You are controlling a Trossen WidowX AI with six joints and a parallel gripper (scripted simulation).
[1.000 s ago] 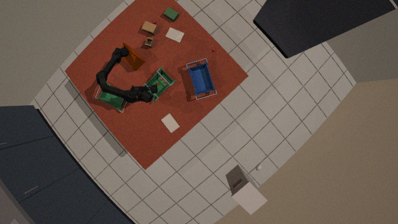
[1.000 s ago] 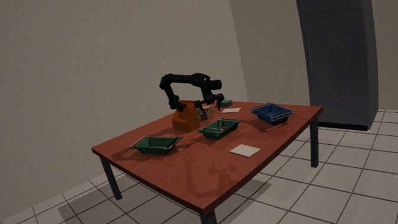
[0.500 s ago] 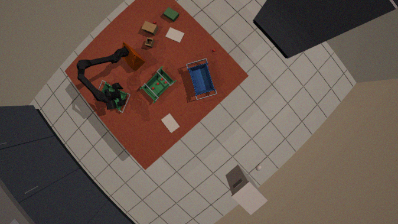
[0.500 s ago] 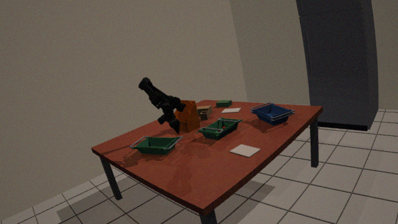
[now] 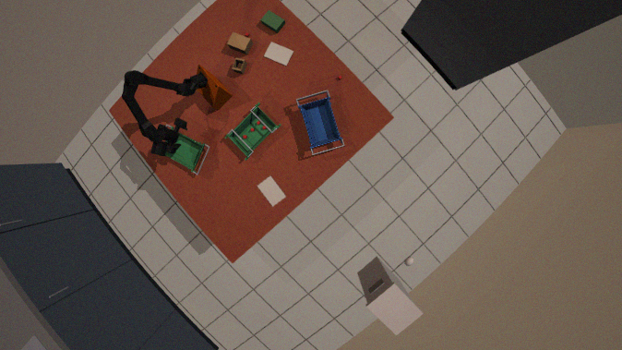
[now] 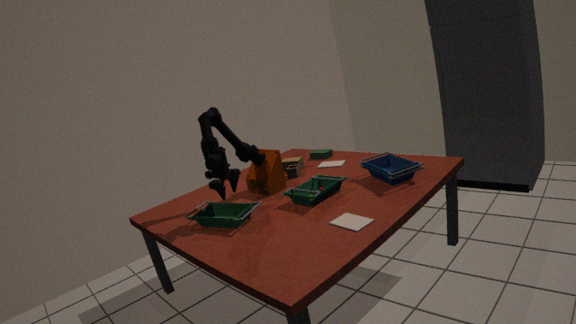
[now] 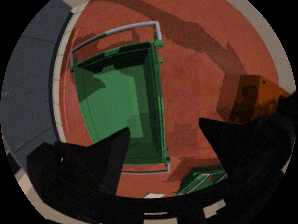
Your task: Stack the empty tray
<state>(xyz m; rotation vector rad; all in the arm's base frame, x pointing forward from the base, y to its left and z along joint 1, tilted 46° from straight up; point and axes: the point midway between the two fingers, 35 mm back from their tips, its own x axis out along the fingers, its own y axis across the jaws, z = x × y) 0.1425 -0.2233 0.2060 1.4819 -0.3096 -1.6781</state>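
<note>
Now: the green tray 70 mm to the right of my gripper tip, 50 mm below it and 30 mm ahead of it. Also, from my gripper tip: tan box: 580 mm to the left, 240 mm behind, 70 mm below; green block: 820 mm to the left, 220 mm behind, 80 mm below.
</note>
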